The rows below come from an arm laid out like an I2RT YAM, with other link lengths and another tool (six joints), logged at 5 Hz.
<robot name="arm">
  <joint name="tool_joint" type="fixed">
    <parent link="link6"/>
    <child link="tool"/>
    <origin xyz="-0.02 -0.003 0.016" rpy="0.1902 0 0.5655"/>
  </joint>
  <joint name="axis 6" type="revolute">
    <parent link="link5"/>
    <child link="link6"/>
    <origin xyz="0.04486 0 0.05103" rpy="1.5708 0 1.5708"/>
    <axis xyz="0 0 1"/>
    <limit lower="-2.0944" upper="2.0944"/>
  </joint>
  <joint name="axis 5" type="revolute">
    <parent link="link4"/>
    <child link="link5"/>
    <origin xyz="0.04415 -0.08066 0.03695" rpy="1.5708 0 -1.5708"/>
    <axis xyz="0 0 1"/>
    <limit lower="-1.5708" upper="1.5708"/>
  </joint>
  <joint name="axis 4" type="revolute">
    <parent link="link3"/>
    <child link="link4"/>
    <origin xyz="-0.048 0.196 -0.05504" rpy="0 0 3.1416"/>
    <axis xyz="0 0 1"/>
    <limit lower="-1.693" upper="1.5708"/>
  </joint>
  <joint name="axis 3" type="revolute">
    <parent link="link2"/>
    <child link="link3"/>
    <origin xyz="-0.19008 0 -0.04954" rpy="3.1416 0 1.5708"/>
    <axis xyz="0 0 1"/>
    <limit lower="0" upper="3.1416"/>
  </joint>
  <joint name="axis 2" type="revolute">
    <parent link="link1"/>
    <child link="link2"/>
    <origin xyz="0.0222 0.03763 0.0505" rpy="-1.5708 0 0"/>
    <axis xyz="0 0 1"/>
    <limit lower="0" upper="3.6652"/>
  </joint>
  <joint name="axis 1" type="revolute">
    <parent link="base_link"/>
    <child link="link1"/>
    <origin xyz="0 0 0.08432"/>
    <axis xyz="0 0 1"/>
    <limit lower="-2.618" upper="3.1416"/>
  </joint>
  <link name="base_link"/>
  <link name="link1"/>
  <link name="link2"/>
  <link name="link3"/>
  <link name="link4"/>
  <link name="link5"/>
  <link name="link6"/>
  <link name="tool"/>
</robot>
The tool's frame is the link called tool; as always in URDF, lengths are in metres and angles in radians.
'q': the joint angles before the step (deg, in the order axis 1, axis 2, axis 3, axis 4, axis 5, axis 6). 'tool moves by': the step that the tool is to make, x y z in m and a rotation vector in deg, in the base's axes. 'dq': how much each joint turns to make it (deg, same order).
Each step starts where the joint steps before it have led.
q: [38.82, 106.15, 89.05, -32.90, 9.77, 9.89]
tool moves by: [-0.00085, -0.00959, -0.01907, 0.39, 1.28, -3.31]
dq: [-0.94, -1.01, -6.31, 4.09, 0.66, 2.57]
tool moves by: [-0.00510, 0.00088, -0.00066, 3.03, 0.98, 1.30]
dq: [0.09, -1.42, -2.55, 2.07, -3.08, 0.97]
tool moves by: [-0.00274, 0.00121, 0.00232, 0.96, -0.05, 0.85]
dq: [0.26, -0.78, -0.62, 0.47, -0.93, 0.01]
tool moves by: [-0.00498, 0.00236, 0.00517, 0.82, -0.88, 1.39]
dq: [0.69, -1.45, -0.84, 0.64, -0.53, -0.47]
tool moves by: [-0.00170, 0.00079, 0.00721, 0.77, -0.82, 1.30]
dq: [0.10, -1.03, 0.29, -0.11, -0.87, -0.83]
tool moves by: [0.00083, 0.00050, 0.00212, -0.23, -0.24, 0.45]
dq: [-0.05, 0.20, 0.83, -0.54, -0.10, -0.59]
